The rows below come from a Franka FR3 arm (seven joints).
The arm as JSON. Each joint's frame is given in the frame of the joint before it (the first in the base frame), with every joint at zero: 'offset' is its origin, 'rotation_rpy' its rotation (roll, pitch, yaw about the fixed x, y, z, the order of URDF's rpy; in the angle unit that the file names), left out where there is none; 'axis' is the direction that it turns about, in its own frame. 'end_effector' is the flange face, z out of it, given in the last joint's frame.
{
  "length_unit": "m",
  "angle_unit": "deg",
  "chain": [
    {
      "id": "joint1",
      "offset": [
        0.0,
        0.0,
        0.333
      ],
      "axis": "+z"
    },
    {
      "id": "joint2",
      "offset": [
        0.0,
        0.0,
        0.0
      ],
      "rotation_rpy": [
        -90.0,
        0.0,
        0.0
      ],
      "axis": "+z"
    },
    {
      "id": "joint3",
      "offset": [
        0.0,
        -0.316,
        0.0
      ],
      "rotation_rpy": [
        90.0,
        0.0,
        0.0
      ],
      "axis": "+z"
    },
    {
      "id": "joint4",
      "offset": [
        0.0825,
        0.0,
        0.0
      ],
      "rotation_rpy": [
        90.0,
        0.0,
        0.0
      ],
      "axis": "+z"
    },
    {
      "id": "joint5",
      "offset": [
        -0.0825,
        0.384,
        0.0
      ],
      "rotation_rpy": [
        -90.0,
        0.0,
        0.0
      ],
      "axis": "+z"
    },
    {
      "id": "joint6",
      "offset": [
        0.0,
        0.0,
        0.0
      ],
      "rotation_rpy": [
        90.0,
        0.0,
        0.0
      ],
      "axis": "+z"
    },
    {
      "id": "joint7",
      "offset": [
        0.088,
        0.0,
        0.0
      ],
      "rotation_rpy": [
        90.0,
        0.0,
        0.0
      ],
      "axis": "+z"
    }
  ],
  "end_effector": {
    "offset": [
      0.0,
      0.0,
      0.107
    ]
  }
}
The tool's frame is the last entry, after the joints.
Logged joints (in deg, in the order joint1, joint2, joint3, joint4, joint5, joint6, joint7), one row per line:
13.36 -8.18 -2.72 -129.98 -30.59 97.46 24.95
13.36 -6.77 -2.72 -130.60 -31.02 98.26 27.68
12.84 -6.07 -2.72 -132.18 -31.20 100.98 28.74
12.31 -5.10 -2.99 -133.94 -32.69 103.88 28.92
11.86 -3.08 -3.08 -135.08 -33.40 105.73 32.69
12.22 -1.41 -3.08 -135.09 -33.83 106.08 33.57
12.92 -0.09 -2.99 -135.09 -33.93 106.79 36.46
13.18 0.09 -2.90 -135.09 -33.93 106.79 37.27
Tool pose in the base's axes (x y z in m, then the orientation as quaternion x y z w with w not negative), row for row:
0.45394 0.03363 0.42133 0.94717 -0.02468 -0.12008 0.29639
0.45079 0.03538 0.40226 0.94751 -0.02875 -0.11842 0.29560
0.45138 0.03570 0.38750 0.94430 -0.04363 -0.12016 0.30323
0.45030 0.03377 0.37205 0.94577 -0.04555 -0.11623 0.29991
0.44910 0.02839 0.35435 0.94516 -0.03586 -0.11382 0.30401
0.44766 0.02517 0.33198 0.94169 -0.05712 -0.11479 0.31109
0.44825 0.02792 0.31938 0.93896 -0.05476 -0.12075 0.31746
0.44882 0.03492 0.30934 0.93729 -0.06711 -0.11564 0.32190
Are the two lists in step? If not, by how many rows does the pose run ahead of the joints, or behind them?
The pose runs 1 row behind the joints: the pose in row i belongs to the joints in row i - 1.
